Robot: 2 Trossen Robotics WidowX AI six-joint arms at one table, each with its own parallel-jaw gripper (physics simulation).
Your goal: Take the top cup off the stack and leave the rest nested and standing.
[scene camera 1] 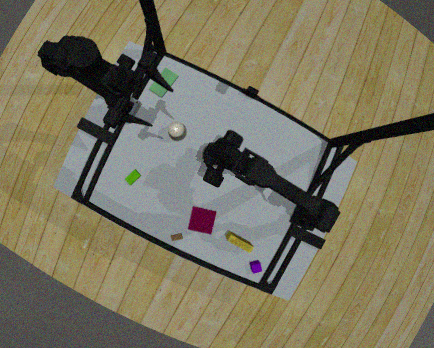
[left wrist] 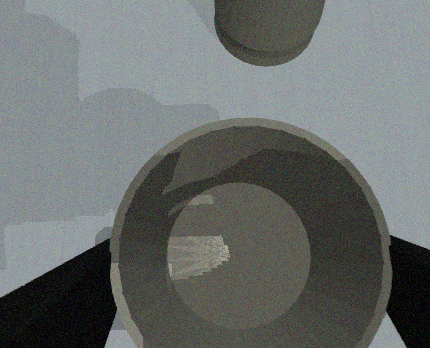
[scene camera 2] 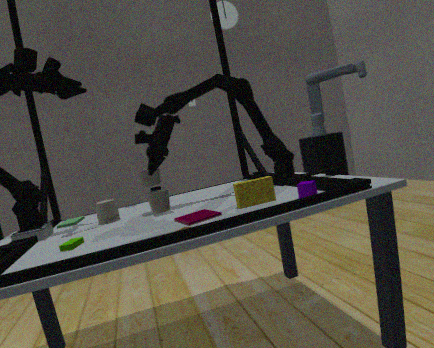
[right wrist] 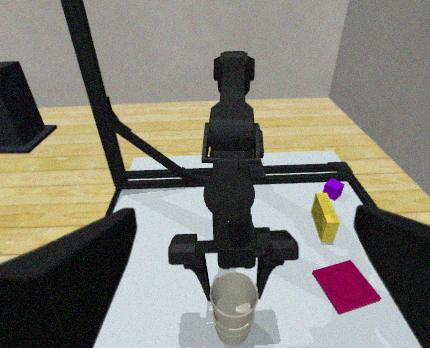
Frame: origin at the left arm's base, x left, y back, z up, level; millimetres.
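Seen in the pictures: left gripper, fingertip midpoint: point(left wrist: 245, 249) point(scene camera 2: 149, 174) point(right wrist: 233, 298); right gripper, fingertip midpoint: point(scene camera 1: 162, 108) point(scene camera 2: 84, 87) point(right wrist: 245, 217); left arm's base, link origin: point(scene camera 1: 304, 216) point(scene camera 2: 285, 176); right arm's base, link origin: point(scene camera 1: 124, 106) point(scene camera 2: 31, 228).
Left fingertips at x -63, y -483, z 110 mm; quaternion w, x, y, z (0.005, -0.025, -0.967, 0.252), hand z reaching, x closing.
Note:
Offsets run from my left fingertips to a thing's top centre. "spot": to the spot under its first point.
My left gripper point(scene camera 2: 153, 172) point(left wrist: 245, 249) point(right wrist: 233, 298) is shut on a beige cup {dy +1, dx +0, dz +17 mm} point(scene camera 2: 152, 180) point(left wrist: 240, 255) point(right wrist: 234, 292), held mouth up above the table. In scene camera 2 a beige cup or stack {dy +14, dx +2, dz -80 mm} point(scene camera 2: 159, 202) stands on the table just below it; I cannot tell how many cups are nested there. In scene camera 1 the left arm hides both. Another beige cup {dy -163, dx -40, dz -60 mm} point(scene camera 1: 176, 130) point(scene camera 2: 107, 211) stands apart, to the left; a cup point(left wrist: 270, 30) is cut off at the left wrist view's top. My right gripper point(scene camera 1: 162, 107) point(scene camera 2: 85, 90) is open and empty, raised over the left side.
A magenta square {spot: dy +79, dx +251, dz -124 mm} point(scene camera 1: 202, 220) point(scene camera 2: 198, 216) point(right wrist: 346, 286) lies near the front. A yellow block {dy +253, dx +269, dz -62 mm} point(scene camera 1: 239, 241) point(scene camera 2: 255, 192) point(right wrist: 325, 218) and purple cube {dy +375, dx +350, dz -92 mm} point(scene camera 1: 255, 266) point(scene camera 2: 307, 189) point(right wrist: 333, 189) stand front right. Green pieces {dy -257, dx +206, dz -117 mm} point(scene camera 1: 132, 177) point(scene camera 1: 164, 82) lie left. A black frame point(scene camera 1: 175, 247) edges the table.

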